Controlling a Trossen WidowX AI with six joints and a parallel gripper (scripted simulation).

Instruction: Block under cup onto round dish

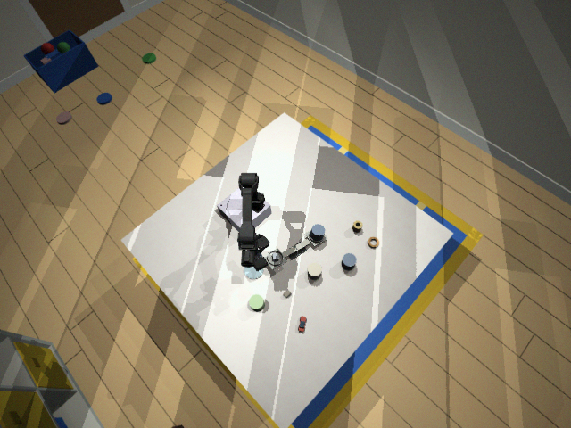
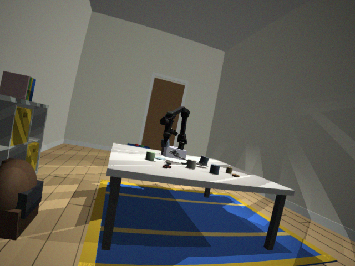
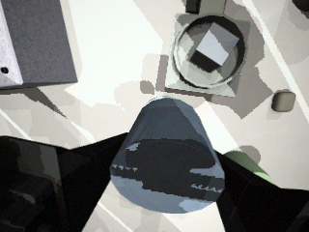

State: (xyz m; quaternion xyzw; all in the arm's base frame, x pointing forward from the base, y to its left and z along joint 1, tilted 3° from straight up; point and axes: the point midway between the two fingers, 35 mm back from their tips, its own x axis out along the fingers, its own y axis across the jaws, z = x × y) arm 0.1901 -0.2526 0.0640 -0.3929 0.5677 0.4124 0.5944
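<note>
Right now my gripper tip is 10 mm past the round light blue dish, 20 mm to the left of it and 130 mm above it. Round my gripper tip: balance beam (110 mm ahead, 190 mm to the left, 100 mm below); then small dark block (210 mm ahead, 20 mm to the right, 120 mm below); then green cylinder (120 mm ahead, 170 mm to the right, 100 mm below).
</note>
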